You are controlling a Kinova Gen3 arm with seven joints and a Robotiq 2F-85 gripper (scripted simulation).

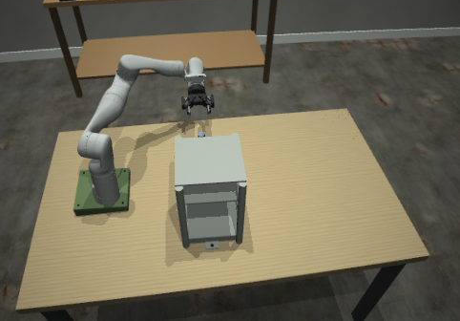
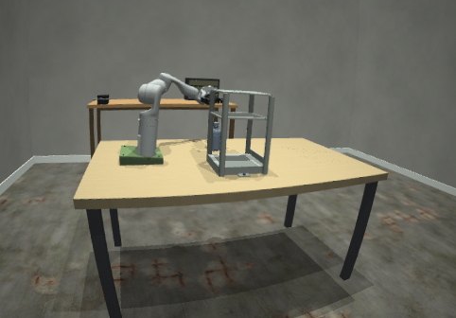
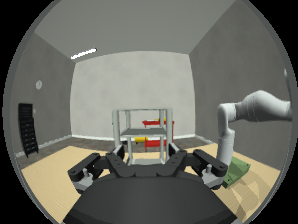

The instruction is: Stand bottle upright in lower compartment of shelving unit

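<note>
Right now my hand is 10 mm short of the pale blue bottle and 180 mm above it. The rest, counted from my hand: grey shelving unit 20 mm ahead, 340 mm to the right, 100 mm below.
</note>
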